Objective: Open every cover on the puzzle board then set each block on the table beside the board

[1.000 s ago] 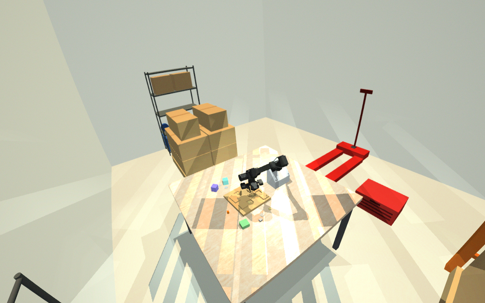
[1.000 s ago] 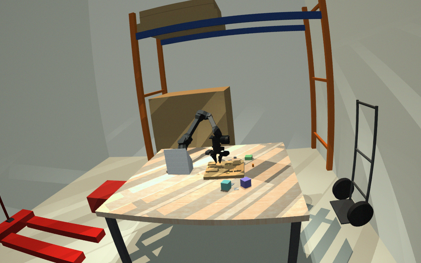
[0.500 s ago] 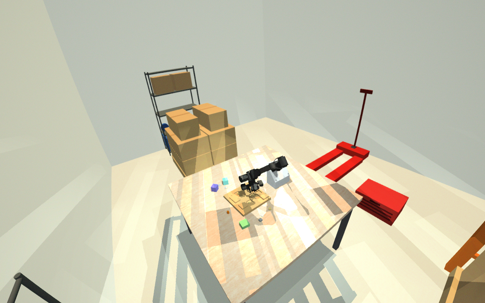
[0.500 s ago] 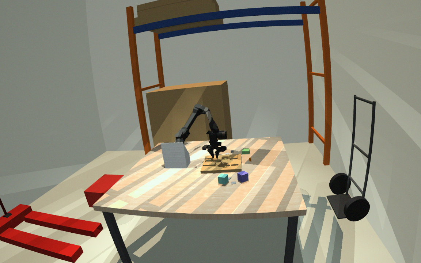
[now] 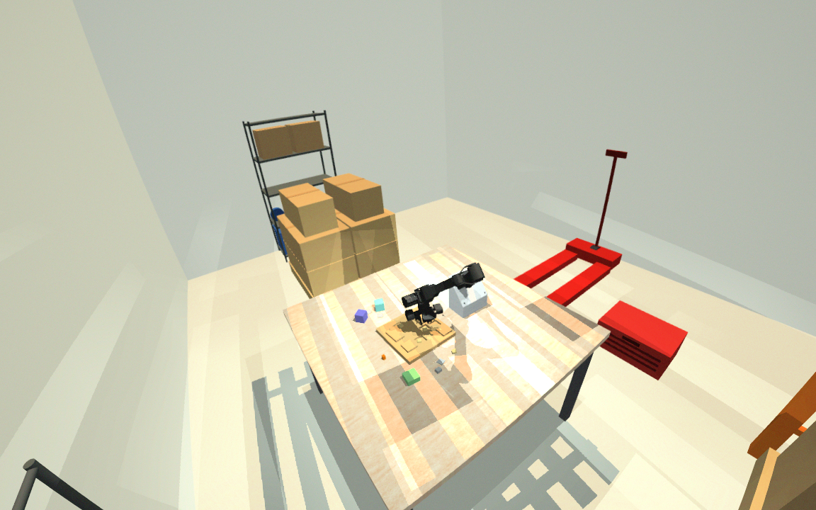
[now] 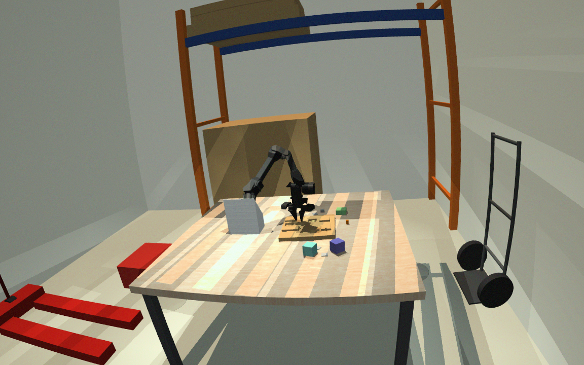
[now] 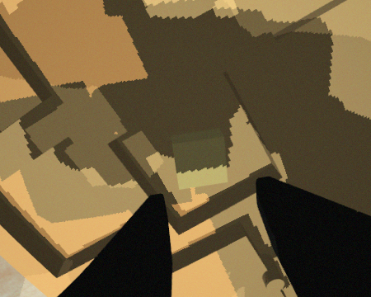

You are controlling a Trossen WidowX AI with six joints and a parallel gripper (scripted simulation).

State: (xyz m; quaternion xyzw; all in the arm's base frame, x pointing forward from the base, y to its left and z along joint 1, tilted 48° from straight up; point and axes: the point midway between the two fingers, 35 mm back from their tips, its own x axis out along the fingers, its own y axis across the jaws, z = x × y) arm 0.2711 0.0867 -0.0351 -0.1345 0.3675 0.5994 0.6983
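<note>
The wooden puzzle board is 4 cm ahead of my gripper tip and 3 cm below it. Round my gripper tip: tiny orange piece 27 cm ahead, 3 cm to the left, 3 cm below; small grey piece 25 cm to the left, 11 cm ahead, 4 cm below; green block 23 cm ahead, 21 cm to the left, 3 cm below.
</note>
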